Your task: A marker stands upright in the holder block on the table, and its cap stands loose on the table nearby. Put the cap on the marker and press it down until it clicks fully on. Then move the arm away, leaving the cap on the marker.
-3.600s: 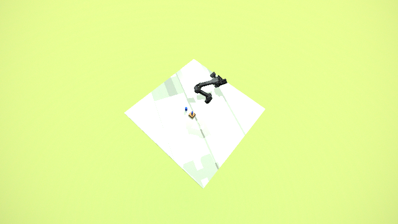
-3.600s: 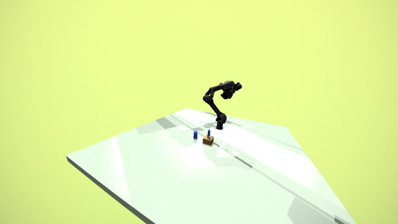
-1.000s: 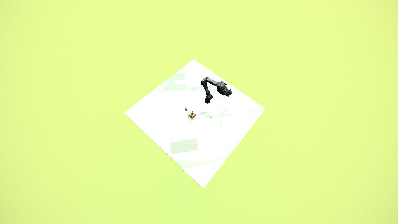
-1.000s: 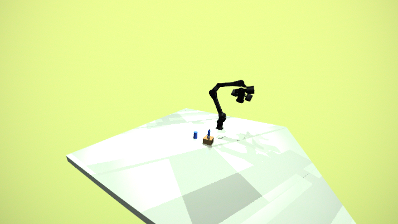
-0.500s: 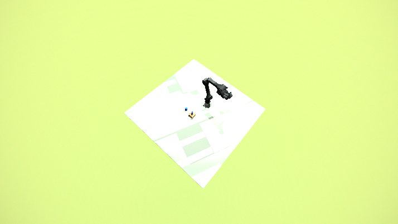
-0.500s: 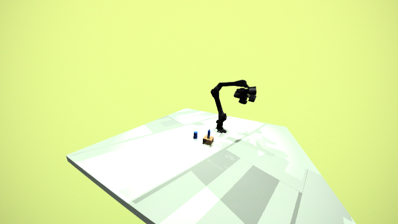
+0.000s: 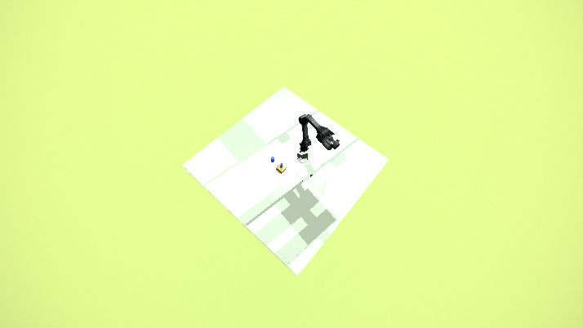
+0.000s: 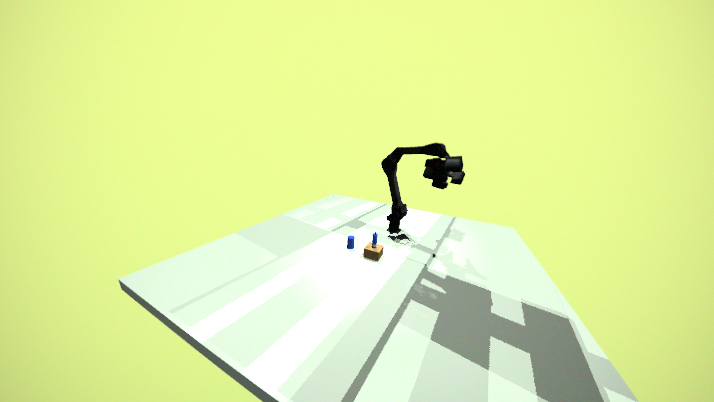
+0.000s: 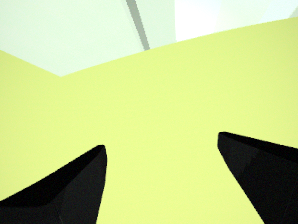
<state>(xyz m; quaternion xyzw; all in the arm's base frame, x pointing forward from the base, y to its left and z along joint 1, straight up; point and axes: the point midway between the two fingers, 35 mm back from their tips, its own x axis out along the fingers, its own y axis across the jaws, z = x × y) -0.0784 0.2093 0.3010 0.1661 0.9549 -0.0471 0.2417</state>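
My gripper tip is 40 cm short of the blue cap, 34 cm to the left of it and 26 cm above it. Round my gripper tip: blue marker 41 cm ahead, 23 cm to the right, 20 cm below; then brown holder block 41 cm ahead, 23 cm to the right, 26 cm below.
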